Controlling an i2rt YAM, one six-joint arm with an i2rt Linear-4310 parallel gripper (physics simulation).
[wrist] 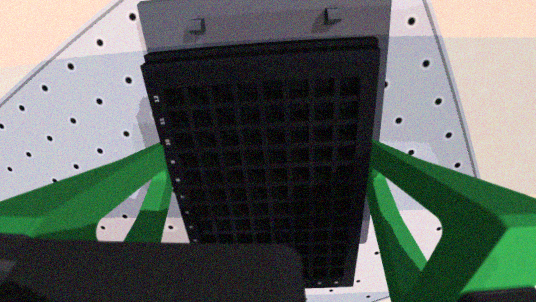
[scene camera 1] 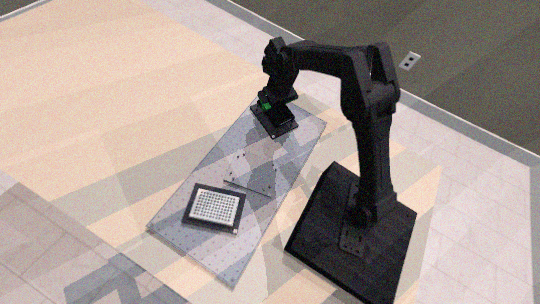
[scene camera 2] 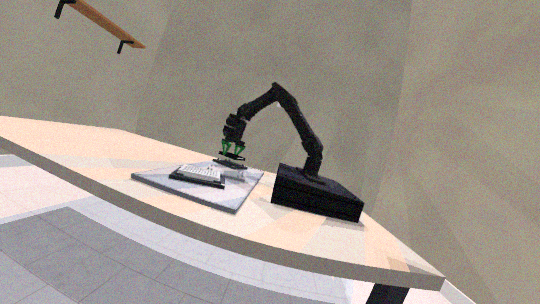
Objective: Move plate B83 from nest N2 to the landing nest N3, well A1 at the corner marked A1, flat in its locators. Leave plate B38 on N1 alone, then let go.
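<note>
Plate B83 (scene camera 1: 285,118) (scene camera 2: 232,156) (wrist: 260,65), black with a grid of wells, hangs between the green fingers of my gripper (scene camera 2: 232,151) (wrist: 268,151), which is shut on its two long sides. In scene camera 2 it is raised a little above the dark nest N2 (scene camera 1: 270,129) (scene camera 2: 230,164) (wrist: 265,20), with a gap below it. Column numbers run along its left edge in the wrist view; its lower left part is hidden by the gripper body. The light grey landing nest N3 (scene camera 1: 252,172) has small upright locators and holds no plate. White plate B38 (scene camera 1: 214,206) (scene camera 2: 199,172) sits on dark nest N1 (scene camera 1: 210,228).
All three nests stand in a row on a perforated grey board (scene camera 1: 172,230) (scene camera 2: 155,180) on the wooden table (scene camera 1: 90,125). The arm's black base block (scene camera 1: 320,220) (scene camera 2: 315,200) stands beside the board. A wall shelf (scene camera 2: 102,22) is far off at the upper left.
</note>
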